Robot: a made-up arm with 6 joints. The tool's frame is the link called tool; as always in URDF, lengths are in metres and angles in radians. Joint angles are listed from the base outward.
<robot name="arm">
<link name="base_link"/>
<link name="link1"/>
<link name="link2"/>
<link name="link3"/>
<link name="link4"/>
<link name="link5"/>
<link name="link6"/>
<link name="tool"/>
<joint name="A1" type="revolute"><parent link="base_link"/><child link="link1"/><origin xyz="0.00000 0.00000 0.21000" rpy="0.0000 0.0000 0.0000"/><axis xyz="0 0 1"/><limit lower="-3.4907" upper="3.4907"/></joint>
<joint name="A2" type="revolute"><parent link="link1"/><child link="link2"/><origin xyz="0.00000 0.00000 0.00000" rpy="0.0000 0.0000 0.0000"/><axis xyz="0 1 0"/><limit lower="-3.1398" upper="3.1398"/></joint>
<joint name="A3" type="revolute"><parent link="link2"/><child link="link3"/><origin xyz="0.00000 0.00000 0.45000" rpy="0.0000 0.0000 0.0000"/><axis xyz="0 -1 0"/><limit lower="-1.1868" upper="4.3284"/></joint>
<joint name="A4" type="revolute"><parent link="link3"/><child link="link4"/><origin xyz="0.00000 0.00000 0.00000" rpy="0.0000 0.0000 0.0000"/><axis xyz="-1 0 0"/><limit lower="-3.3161" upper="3.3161"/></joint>
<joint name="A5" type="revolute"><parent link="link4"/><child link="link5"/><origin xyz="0.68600 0.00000 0.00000" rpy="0.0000 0.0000 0.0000"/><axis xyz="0 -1 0"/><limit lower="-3.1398" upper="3.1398"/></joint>
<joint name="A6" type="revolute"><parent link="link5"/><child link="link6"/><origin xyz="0.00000 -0.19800 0.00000" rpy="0.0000 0.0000 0.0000"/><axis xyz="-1 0 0"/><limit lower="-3.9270" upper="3.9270"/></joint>
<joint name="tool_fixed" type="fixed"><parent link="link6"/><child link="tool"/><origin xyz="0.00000 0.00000 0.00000" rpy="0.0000 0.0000 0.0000"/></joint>
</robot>
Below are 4 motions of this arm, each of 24 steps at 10 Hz.
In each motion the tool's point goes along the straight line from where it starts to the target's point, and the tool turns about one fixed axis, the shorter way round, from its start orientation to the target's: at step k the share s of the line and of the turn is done. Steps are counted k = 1, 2, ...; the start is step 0. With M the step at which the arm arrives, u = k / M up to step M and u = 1 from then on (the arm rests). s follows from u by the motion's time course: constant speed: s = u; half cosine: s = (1 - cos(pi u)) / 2; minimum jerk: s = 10 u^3 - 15 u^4 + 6 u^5.
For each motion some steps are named. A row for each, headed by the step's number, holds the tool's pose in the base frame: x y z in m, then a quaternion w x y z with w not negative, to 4 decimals.
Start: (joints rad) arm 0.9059 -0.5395 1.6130 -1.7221 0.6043 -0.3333
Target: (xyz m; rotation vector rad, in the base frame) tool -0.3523 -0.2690 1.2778 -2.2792 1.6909 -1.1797
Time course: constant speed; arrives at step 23
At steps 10, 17, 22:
10: -0.3215 -0.3043 1.2772 0.1569 -0.7554 0.3863 -0.5055
17: -0.3381 -0.2853 1.2775 0.0915 -0.7531 0.4777 -0.4430
22: -0.3499 -0.2717 1.2778 0.0437 -0.7438 0.5383 -0.3939

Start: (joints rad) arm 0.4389 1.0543 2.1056 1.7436 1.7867 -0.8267
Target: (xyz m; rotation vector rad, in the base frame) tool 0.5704 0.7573 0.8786 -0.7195 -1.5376 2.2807
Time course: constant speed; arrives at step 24
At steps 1, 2, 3, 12, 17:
1: 0.4979 0.2902 1.1143 0.2526 -0.4883 -0.5935 0.5878
2: 0.5011 0.3105 1.1041 0.2486 -0.4789 -0.5923 0.5983
3: 0.5042 0.3308 1.0938 0.2445 -0.4695 -0.5910 0.6087
12: 0.5326 0.5136 1.0016 0.2058 -0.3798 -0.5736 0.6960
17: 0.5483 0.6151 0.9503 0.1827 -0.3270 -0.5595 0.7393

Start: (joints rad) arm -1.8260 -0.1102 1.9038 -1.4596 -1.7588 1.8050
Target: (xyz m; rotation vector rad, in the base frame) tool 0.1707 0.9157 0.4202 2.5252 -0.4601 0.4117
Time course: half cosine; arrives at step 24
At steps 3, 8, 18, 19, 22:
3: 0.0263 0.1946 1.3256 0.4079 -0.8848 0.2207 -0.0445
8: 0.0581 0.3535 1.1261 0.2649 -0.9364 0.2186 -0.0723
18: 0.1487 0.8059 0.5580 0.1650 0.9587 -0.1845 0.1398
19: 0.1552 0.8382 0.5174 0.1955 0.9531 -0.1806 0.1438
22: 0.1681 0.9029 0.4362 0.2559 0.9391 -0.1723 0.1512

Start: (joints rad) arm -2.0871 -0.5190 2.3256 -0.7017 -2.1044 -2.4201
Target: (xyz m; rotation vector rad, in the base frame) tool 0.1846 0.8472 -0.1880 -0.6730 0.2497 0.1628
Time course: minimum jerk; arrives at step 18
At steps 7, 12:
7: 0.2544 0.8188 0.5920 0.8540 0.2231 -0.4247 -0.2012
12: 0.2055 0.8387 0.0453 0.9839 -0.1711 -0.0512 -0.0080

